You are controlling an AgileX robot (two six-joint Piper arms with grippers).
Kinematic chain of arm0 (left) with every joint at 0, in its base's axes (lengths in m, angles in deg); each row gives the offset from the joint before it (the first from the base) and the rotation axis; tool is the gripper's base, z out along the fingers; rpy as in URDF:
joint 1: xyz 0 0 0.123 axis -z
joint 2: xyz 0 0 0 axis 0.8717 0.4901 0
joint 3: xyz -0.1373 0.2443 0.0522 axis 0.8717 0.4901 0
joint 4: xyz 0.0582 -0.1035 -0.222 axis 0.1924 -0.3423 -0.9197
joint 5: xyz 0 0 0 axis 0.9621 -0.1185 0.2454
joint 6: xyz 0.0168 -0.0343 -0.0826 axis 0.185 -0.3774 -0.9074
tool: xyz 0 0 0 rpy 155.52 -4.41 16.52
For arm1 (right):
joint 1: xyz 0 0 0.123 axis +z
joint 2: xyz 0 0 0 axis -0.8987 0.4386 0
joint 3: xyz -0.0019 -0.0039 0.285 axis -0.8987 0.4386 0
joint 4: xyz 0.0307 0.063 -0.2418 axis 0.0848 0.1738 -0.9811
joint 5: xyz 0 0 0 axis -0.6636 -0.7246 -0.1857
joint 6: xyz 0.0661 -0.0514 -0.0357 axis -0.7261 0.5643 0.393
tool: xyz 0 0 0 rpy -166.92 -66.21 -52.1
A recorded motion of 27 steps. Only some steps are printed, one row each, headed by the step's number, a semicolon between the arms.
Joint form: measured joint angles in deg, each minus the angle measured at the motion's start. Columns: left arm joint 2, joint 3, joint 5, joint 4, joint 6, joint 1; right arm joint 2, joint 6, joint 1, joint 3, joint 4, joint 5.
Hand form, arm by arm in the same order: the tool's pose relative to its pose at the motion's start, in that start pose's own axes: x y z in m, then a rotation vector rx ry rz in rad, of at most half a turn. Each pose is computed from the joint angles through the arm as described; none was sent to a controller.
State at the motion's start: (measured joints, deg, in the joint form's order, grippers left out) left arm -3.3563 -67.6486 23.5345 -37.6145 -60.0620 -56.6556; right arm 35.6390 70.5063 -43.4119 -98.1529 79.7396 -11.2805
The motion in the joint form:
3: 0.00 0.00 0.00 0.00 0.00 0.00; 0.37 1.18 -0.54 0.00 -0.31 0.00
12: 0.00 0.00 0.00 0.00 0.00 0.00; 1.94 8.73 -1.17 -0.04 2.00 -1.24
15: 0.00 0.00 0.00 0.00 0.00 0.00; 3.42 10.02 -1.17 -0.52 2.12 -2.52
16: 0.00 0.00 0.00 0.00 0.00 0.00; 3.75 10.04 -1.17 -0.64 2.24 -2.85
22: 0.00 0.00 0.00 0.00 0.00 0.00; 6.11 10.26 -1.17 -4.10 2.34 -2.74
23: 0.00 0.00 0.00 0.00 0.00 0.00; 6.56 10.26 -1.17 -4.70 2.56 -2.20
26: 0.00 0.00 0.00 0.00 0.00 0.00; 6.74 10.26 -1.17 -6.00 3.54 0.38
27: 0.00 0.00 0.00 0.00 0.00 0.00; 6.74 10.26 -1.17 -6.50 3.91 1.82
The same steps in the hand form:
3: 0.0000 0.0000 0.0000 0.0000 0.0000 0.0000; 0.0046 -0.0012 0.0025 -0.0037 0.0084 -0.0138
12: 0.0000 0.0000 0.0000 0.0000 0.0000 0.0000; 0.0070 -0.0036 0.0141 -0.0123 -0.0204 -0.1107
15: 0.0000 0.0000 0.0000 0.0000 0.0000 0.0000; 0.0071 -0.0065 0.0237 -0.0072 -0.0216 -0.1300
16: 0.0000 0.0000 0.0000 0.0000 0.0000 0.0000; 0.0070 -0.0072 0.0258 -0.0053 -0.0233 -0.1287
22: 0.0000 0.0000 0.0000 0.0000 0.0000 0.0000; 0.0045 -0.0175 0.0312 0.0114 -0.0284 -0.1336
23: 0.0000 0.0000 0.0000 0.0000 0.0000 0.0000; 0.0040 -0.0184 0.0325 0.0042 -0.0309 -0.1319
26: 0.0000 0.0000 0.0000 0.0000 0.0000 0.0000; 0.0019 -0.0184 0.0288 -0.0235 -0.0437 -0.1257
27: 0.0000 0.0000 0.0000 0.0000 0.0000 0.0000; 0.0012 -0.0178 0.0268 -0.0407 -0.0480 -0.1239

